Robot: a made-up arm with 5 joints.
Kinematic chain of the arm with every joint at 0, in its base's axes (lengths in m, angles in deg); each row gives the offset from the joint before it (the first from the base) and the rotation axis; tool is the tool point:
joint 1: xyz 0 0 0.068 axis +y
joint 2: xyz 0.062 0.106 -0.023 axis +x
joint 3: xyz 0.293 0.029 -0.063 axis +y
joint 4: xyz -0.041 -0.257 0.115 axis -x
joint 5: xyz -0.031 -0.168 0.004 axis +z
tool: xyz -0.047 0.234 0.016
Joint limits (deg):
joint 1: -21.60..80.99
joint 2: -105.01..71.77
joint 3: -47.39..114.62
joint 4: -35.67..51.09
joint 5: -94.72..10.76
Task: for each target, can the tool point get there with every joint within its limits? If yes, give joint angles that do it. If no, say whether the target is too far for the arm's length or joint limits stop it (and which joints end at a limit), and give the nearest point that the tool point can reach.
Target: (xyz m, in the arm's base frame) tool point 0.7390 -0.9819 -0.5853
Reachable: no: too far | nearest point 0.4137 -0.3073 -0.2977 | short by 0.802 m
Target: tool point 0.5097 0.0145 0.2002
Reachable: yes | joints 2.74 -76.40 62.19 -5.77 -43.39
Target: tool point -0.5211 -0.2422 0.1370
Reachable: no: joint limits stop it (at a limit: joint 1, joint 3, joint 4, joint 5) | nearest point -0.1705 -0.0168 -0.0866 | short by 0.473 m
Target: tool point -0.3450 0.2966 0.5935
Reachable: no: joint limits stop it (at a limit: joint 1, joint 3, joint 4, joint 5) | nearest point 0.1492 0.2123 0.4856 | short by 0.513 m
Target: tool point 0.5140 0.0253 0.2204
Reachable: yes | joints 2.40 -75.11 46.43 0.95 -50.64
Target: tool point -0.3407 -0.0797 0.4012
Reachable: no: joint limits stop it (at a limit: joint 1, joint 3, joint 4, joint 5) | nearest point 0.0542 0.0274 0.2734 | short by 0.429 m
